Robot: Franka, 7 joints.
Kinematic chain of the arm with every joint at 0, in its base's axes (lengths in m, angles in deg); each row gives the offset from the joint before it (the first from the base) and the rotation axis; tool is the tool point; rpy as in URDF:
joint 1: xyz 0 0 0.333 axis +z
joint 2: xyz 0 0 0 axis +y
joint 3: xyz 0 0 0.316 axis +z
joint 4: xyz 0.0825 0 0 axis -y
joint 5: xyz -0.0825 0 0.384 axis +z
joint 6: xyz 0 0 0 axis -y
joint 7: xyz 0.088 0 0 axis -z
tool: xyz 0 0 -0.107 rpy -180 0 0
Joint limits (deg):
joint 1: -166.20..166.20
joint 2: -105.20..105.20
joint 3: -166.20..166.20
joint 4: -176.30..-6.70
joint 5: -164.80..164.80
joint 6: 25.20..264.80
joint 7: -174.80..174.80
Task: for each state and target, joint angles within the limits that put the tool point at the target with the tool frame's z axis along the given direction. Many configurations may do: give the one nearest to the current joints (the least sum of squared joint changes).
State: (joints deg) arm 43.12 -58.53 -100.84 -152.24 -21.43 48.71 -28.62
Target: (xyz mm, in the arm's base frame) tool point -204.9 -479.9 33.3 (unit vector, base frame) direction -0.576 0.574 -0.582
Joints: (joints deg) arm 30.51 -62.94 -133.93 -108.12 -82.92 83.70 -28.62
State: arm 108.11 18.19 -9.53 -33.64 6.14 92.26 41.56
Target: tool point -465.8 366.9 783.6 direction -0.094 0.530 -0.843
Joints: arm 138.94 10.62 8.24 -59.18 -24.59 93.19 41.56
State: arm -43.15 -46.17 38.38 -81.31 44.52 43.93 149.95
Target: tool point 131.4 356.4 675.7 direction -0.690 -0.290 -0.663
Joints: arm -24.28 -34.65 53.00 -92.54 45.97 25.20 149.95
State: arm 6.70 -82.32 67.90 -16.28 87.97 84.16 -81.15
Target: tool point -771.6 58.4 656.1 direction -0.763 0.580 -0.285
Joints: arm 20.73 -82.17 51.39 -45.80 93.18 128.46 -81.15
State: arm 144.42 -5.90 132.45 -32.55 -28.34 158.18 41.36
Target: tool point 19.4 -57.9 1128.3 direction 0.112 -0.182 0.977
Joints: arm 120.96 3.42 94.89 -8.61 -65.46 197.31 41.36
